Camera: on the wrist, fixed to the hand. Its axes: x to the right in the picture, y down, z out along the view.
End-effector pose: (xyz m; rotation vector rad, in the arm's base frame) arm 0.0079 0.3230 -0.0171 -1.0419 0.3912 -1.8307
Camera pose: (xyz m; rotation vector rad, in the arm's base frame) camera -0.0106 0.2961 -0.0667 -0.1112 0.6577 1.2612
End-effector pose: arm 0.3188 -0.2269 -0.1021 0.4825 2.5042 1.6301
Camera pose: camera 0.3110 -0.2553 -0.0506 -2.4864 0.4805 -0.0795
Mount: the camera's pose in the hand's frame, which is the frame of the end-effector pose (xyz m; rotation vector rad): 0.0021 0.0346 -0.0482 0.0648 0.8219 -3.0283
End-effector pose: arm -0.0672 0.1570 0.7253 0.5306 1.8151 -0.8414
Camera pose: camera -0.0738 0.2160 0.7242 1.4869 -0.8095 1.0729
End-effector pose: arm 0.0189 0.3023 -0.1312 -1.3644 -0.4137 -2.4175
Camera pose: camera -0.0044 0.2512 -0.1504 -0.7921 0.9465 0.6172
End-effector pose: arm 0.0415 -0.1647 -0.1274 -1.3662 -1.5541 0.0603
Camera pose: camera 0.0995 -0.1772 -0.1242 1.7445 -1.1547 -1.7495
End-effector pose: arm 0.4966 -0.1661 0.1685 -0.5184 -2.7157 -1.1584
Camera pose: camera 0.5072 -0.1781 0.2257 -2.8275 0.4556 0.2802
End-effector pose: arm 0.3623 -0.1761 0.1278 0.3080 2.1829 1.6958
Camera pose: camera 0.3391 -0.2092 0.1713 -2.2996 0.4240 -0.4080
